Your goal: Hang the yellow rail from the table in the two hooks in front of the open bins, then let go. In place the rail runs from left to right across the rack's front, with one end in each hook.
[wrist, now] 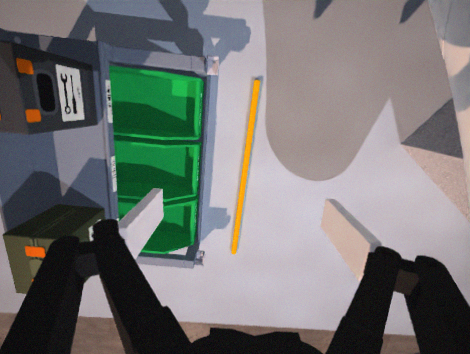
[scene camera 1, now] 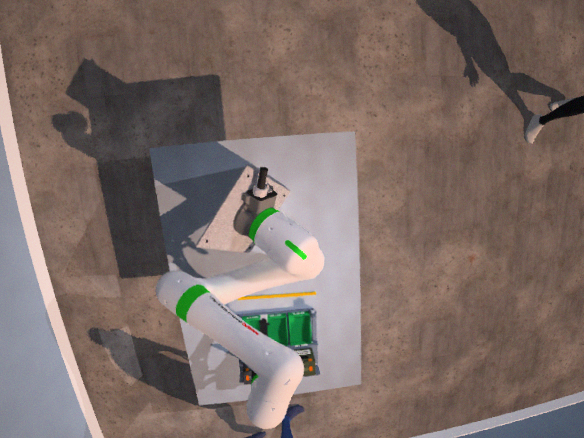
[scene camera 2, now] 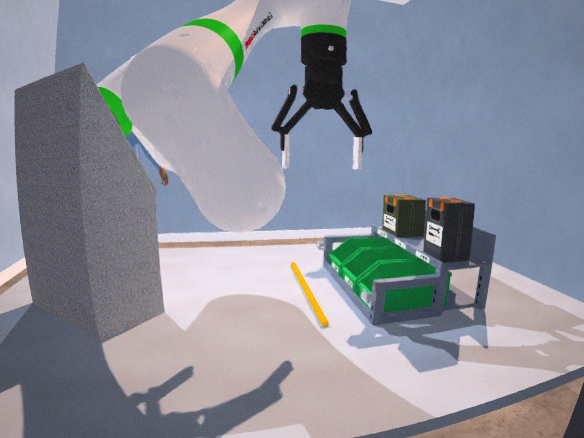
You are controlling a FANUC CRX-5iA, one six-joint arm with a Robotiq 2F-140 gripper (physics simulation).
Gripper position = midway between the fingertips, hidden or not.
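Observation:
An olive box [scene camera 2: 403, 215] and a dark grey box [scene camera 2: 449, 221] are visible. Visible as well: the gripper [scene camera 2: 322, 168], which the wrist view also contains, with the gripper [wrist: 243, 207] in it.

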